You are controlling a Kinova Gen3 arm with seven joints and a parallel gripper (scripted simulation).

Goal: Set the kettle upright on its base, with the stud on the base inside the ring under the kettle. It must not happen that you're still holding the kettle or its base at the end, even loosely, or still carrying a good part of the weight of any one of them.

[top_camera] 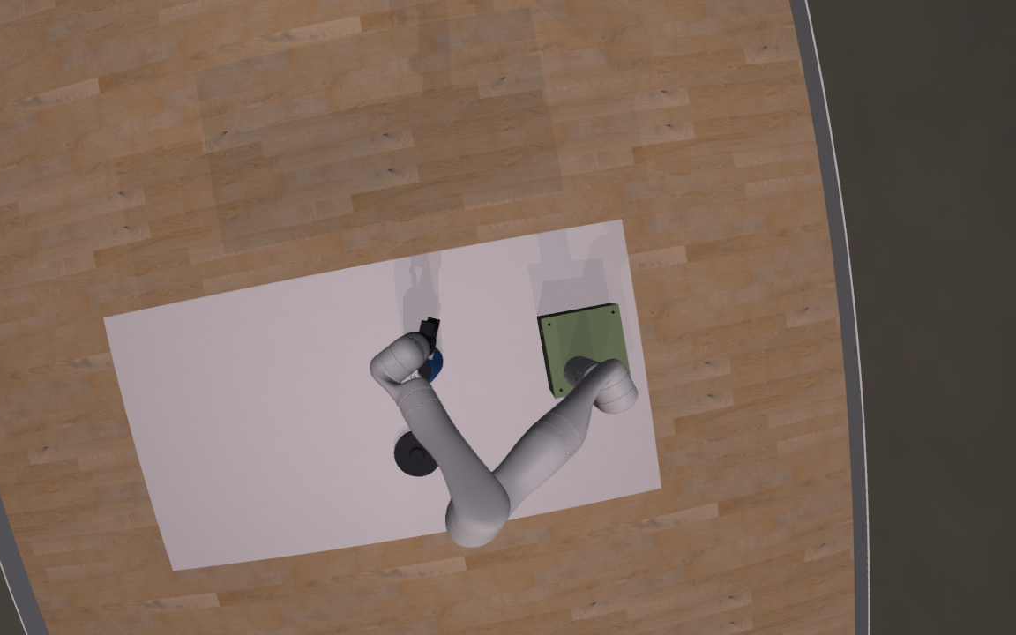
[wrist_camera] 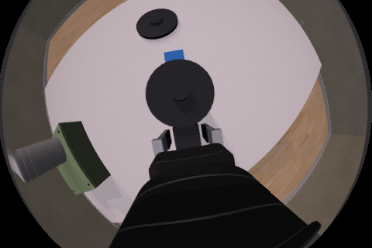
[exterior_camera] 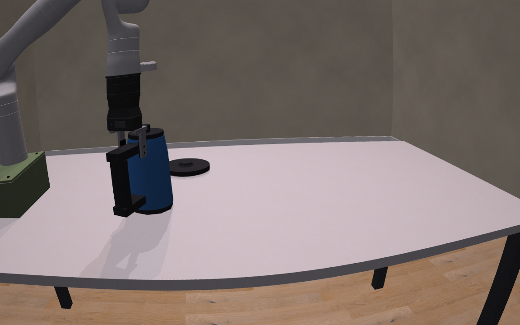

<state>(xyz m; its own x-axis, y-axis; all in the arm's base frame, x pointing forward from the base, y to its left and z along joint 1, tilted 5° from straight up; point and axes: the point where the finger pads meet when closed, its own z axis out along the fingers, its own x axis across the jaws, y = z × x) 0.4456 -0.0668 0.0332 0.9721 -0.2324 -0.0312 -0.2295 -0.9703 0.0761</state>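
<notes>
Now: hand 60 mm above the blue kettle, 20 mm to the right of it and 10 mm short of it. Also, from my hand: round black base (350 mm to the left, 140 mm below, 40 mm ahead).
</notes>
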